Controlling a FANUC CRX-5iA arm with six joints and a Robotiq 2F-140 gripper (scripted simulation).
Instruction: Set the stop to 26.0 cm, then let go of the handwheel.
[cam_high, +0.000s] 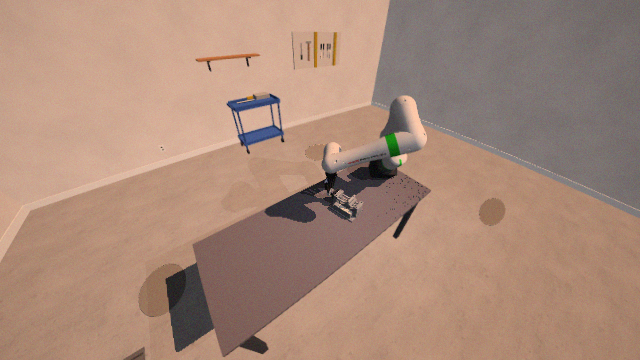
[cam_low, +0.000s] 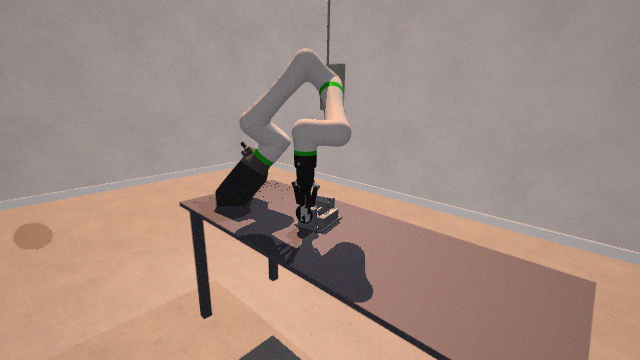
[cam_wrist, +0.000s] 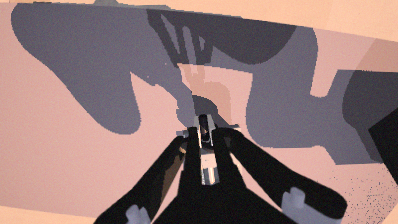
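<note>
The handwheel is 10 mm behind my hand, 10 mm to the left of it and 20 mm below it. Round my hand: grey stop fixture (70 mm behind, 160 mm to the left, 10 mm below).
</note>
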